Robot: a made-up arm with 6 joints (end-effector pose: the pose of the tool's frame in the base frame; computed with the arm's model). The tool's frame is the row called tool.
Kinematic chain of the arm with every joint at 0, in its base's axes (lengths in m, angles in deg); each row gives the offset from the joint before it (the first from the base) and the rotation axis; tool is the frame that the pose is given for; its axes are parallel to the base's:
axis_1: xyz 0 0 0.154 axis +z
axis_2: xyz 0 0 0 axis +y
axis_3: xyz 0 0 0.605 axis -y
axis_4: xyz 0 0 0 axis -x
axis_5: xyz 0.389 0 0 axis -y
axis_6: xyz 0 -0.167 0 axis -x
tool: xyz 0 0 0
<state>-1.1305 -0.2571 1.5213 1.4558 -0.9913 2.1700</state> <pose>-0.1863 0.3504 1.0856 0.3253 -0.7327 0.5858 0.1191</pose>
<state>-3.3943 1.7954 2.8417 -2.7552 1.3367 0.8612</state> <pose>-0.8511 0.0600 0.3244 0.2094 0.8330 0.4406 0.2611</pose>
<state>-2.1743 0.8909 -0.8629 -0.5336 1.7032 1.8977</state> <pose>-0.2978 -0.1787 0.1673 -0.1757 0.8202 -0.5289 0.1289</pose>
Working (the frame after each row of the table, in the pose's form):
after axis_1: 0.0000 0.0000 0.1540 0.0000 0.0000 -0.8853 0.4650
after axis_2: 0.0000 0.0000 0.1540 0.3814 0.2004 -0.7989 0.4196
after axis_3: -0.2670 -0.3874 0.5344 0.6806 0.3575 -0.5662 0.2974
after axis_4: -0.2670 -0.3874 0.5344 0.7349 0.1956 -0.6404 0.1074
after axis_5: -0.2268 -0.3291 0.1519 0.0023 0.0480 -0.9748 0.2179
after axis_6: -0.2978 -0.1787 0.1673 -0.1757 0.8202 -0.5289 0.1289

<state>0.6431 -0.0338 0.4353 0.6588 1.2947 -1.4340</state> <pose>0.3035 0.0624 1.0257 0.3102 -0.3871 0.7530 0.4323</pose>
Working (the frame after each row of the table, in the pose's form):
after axis_1: 0.0000 0.0000 0.1540 0.0000 0.0000 0.3160 0.9487
after axis_2: 0.0000 0.0000 0.1540 0.0053 -0.0160 0.3160 0.9486
after axis_3: -0.0164 -0.0123 0.7587 0.0734 -0.2205 0.3074 0.9228
after axis_4: -0.0164 -0.0123 0.7587 -0.2290 -0.3081 0.2195 0.8969
after axis_5: 0.2613 0.1958 0.9345 -0.0503 -0.7867 0.3132 0.5297
after axis_6: 0.3035 0.0624 1.0257 0.3102 -0.3871 0.7530 0.4323

